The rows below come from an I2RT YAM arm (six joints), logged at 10 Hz.
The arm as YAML. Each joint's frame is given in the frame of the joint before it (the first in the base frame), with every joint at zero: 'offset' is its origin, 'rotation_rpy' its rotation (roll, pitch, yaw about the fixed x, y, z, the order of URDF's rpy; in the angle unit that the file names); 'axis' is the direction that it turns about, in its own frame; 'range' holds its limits. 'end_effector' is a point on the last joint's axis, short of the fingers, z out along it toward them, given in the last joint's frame.
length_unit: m
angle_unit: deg
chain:
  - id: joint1
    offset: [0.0, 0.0, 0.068]
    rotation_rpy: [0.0, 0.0, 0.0]
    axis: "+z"
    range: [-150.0, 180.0]
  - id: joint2
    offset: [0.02, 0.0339, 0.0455]
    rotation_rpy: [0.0, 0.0, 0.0]
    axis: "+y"
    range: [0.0, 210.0]
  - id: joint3
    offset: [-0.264, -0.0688, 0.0]
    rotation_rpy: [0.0, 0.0, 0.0]
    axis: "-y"
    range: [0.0, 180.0]
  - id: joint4
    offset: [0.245, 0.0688, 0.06]
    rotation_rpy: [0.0, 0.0, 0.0]
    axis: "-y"
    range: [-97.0, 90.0]
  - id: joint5
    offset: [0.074, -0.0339, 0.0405]
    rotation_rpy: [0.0, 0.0, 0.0]
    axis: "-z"
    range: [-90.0, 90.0]
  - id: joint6
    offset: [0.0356, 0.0, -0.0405]
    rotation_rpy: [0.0, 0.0, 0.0]
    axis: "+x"
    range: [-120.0, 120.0]
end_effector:
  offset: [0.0, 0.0, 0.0]
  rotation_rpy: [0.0, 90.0, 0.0]
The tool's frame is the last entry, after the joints.
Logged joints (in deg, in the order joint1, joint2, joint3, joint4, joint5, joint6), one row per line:
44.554, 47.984, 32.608, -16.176, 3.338, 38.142
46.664, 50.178, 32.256, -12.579, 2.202, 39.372
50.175, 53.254, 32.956, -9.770, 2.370, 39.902
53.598, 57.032, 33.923, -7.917, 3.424, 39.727
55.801, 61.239, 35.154, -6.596, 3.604, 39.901
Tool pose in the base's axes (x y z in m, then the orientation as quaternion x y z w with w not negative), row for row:
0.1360, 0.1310, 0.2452, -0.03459, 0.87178, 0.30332, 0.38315
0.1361, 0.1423, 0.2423, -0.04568, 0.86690, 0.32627, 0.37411
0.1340, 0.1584, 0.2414, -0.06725, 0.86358, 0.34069, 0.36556
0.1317, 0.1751, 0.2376, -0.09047, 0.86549, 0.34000, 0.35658
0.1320, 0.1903, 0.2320, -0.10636, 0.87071, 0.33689, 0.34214
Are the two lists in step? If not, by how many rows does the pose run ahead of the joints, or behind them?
They are in step.
